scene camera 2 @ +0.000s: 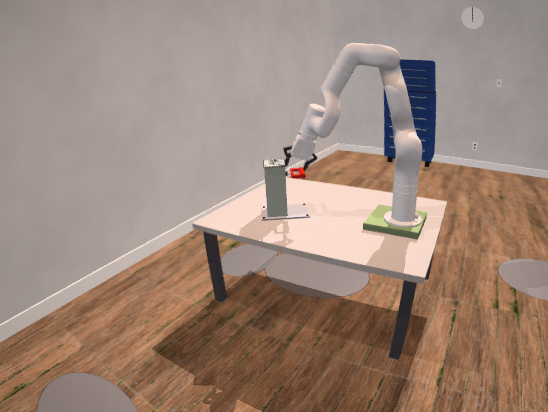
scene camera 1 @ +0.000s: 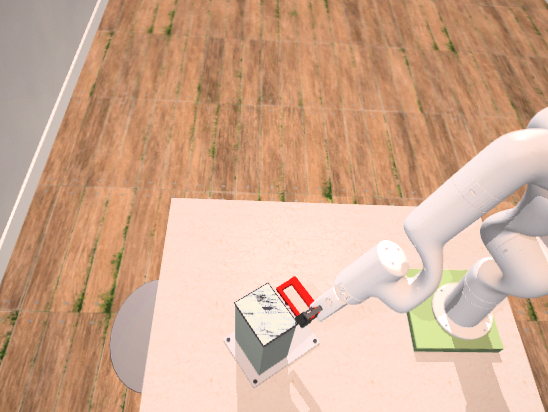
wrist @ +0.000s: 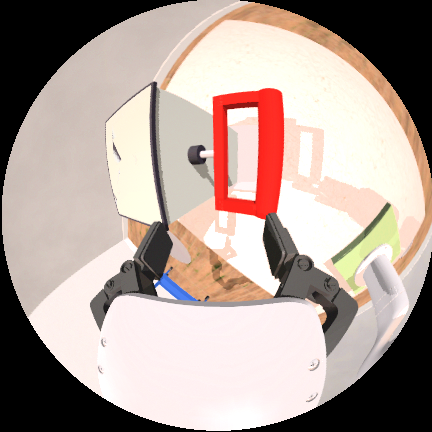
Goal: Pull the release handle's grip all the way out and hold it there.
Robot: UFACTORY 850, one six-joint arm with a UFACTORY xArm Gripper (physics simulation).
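The release handle is a red rectangular frame (scene camera 1: pixel 304 290) (scene camera 2: pixel 298 176) (wrist: pixel 270 150) with a thick outer grip bar. A short pale rod through a dark collar (wrist: pixel 196 154) joins it to the side of a grey-green post (scene camera 1: pixel 244 337) (scene camera 2: pixel 276 192) (wrist: pixel 180 130), near the top. A gap shows between frame and post. My gripper (scene camera 1: pixel 309 316) (scene camera 2: pixel 296 166) (wrist: pixel 213 229) is open and empty, at one end of the frame. In the wrist view the right fingertip appears just below the grip bar's lower end, and the left fingertip beside the post's lower top corner. Contact cannot be told.
The post stands on a pale bolted plate (scene camera 1: pixel 305 340) (scene camera 2: pixel 297 213) on the table (scene camera 1: pixel 210 240) (scene camera 2: pixel 340 200). My arm's base stands on a green block (scene camera 1: pixel 425 335) (scene camera 2: pixel 375 222) (wrist: pixel 391 227) at the right. A blue cabinet (scene camera 2: pixel 428 115) stands behind the table.
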